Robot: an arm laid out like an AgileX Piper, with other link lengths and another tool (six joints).
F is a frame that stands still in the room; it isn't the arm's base.
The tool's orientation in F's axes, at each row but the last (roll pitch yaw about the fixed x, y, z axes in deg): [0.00 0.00 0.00]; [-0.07 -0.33 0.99]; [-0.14 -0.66 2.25]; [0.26 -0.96 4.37]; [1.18 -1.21 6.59]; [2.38 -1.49 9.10]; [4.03 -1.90 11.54]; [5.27 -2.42 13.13]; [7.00 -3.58 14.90]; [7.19 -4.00 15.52]
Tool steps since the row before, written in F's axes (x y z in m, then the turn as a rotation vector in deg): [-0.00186 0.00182 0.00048 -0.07 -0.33 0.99]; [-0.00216 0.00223 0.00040 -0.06 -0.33 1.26]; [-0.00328 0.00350 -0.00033 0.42 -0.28 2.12]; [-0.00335 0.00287 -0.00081 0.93 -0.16 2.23]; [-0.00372 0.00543 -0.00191 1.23 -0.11 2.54]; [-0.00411 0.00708 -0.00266 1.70 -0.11 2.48]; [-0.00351 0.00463 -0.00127 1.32 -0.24 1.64]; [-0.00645 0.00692 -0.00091 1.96 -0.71 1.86]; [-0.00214 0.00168 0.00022 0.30 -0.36 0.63]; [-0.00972 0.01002 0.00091 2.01 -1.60 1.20]
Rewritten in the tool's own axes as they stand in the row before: [-0.00186 0.00182 0.00048 -0.07 -0.33 0.99]; [-0.00212 0.00227 0.00041 -0.06 -0.33 1.26]; [-0.00314 0.00363 -0.00028 0.43 -0.30 2.11]; [-0.00313 0.00311 -0.00077 0.95 -0.22 2.22]; [-0.00311 0.00578 -0.00196 1.26 -0.20 2.52]; [-0.00301 0.00753 -0.00290 1.73 -0.28 2.45]; [-0.00255 0.00514 -0.00155 1.30 -0.39 1.63]; [-0.00474 0.00810 -0.00146 1.82 -0.97 1.88]; [-0.00162 0.00220 0.00005 0.24 -0.35 0.66]; [-0.00660 0.01233 -0.00017 1.59 -1.93 1.34]
